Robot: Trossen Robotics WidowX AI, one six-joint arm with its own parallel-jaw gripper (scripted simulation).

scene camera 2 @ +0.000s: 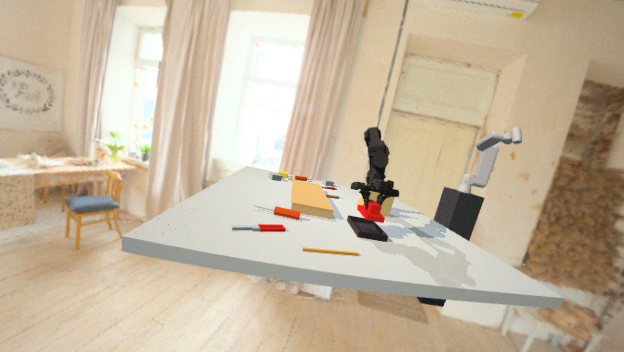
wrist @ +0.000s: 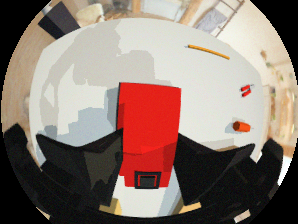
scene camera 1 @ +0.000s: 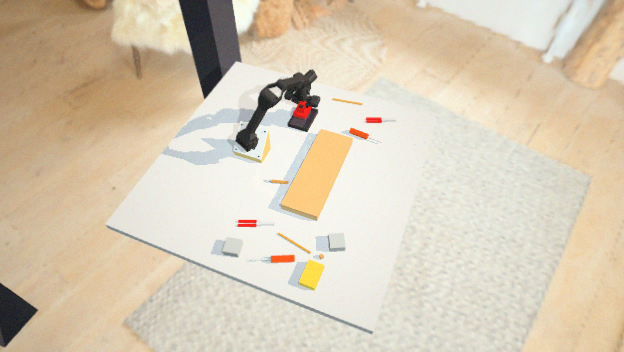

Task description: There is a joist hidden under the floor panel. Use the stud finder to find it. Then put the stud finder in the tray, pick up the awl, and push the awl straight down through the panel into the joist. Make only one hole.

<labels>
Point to a stud finder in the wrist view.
At 149,113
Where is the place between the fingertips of my gripper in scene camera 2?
371,210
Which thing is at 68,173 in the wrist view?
My gripper.
</labels>
